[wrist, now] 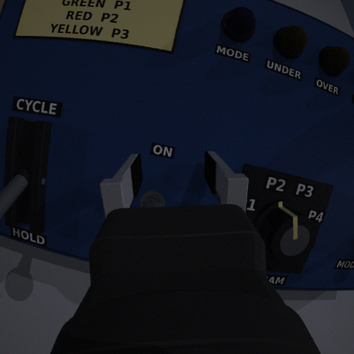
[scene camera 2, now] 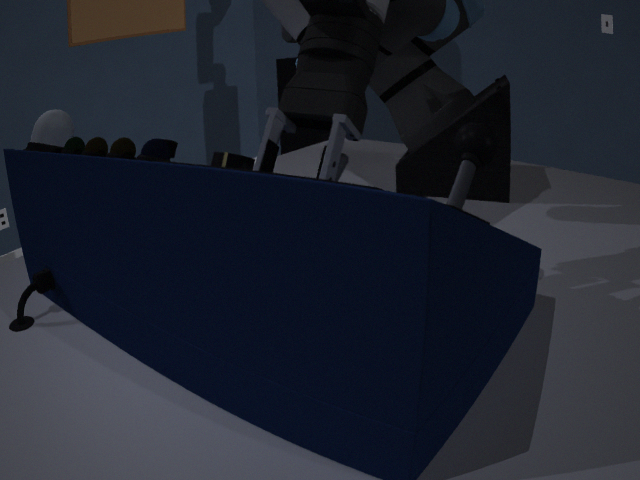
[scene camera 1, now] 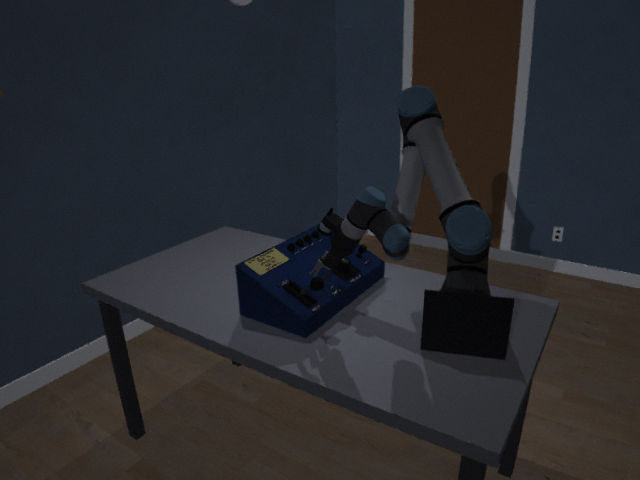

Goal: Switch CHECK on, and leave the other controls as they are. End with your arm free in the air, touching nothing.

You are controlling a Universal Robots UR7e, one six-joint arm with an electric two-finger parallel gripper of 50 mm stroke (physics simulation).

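Frame: origin at the arm's base, x left, y ahead, z down, level; millimetres.
Seen in the pictures: gripper, fingertip midpoint: (scene camera 1: 315, 271); arm's base, link origin: (scene camera 2: 443, 124) (scene camera 1: 464, 304).
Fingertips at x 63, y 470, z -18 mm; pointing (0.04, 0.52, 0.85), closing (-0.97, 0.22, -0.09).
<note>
Pixels of each thing's middle, then the offset from my fingertips to it. Level surfaces: height alone.
- blue panel, body centre: (scene camera 2: 227, 219) (scene camera 1: 316, 272) dy +31, dx -49, dz +29 mm
- CYCLE lever, body centre: (scene camera 2: 461, 185) dy -59, dx +130, dz -3 mm
- table, surface height: dz +113 mm
The switch (wrist: 152, 199) under the ON label (wrist: 162, 151) is a small round-tipped grey lever on the blue panel (scene camera 1: 266, 304) (scene camera 2: 222, 268) (wrist: 100, 80). In the wrist view it shows just above the gripper body, between the two fingers and closer to the left one. The gripper body hides the area below it, and the CHECK label does not show. Its lean is hard to tell. My gripper (wrist: 172, 165) (scene camera 2: 293, 167) (scene camera 1: 314, 269) is open and empty, low over the panel, fingers straddling the switch. Whether a finger touches it or the panel is unclear.
The CYCLE lever (wrist: 15, 189) (scene camera 2: 461, 183) stands left of the gripper in the wrist view. The dial (wrist: 294, 240) with P-marks is close on the right. The MODE (wrist: 238, 24), UNDER (wrist: 290, 42) and OVER (wrist: 334, 60) controls are above. The panel stands on a table (scene camera 1: 170, 268).
</note>
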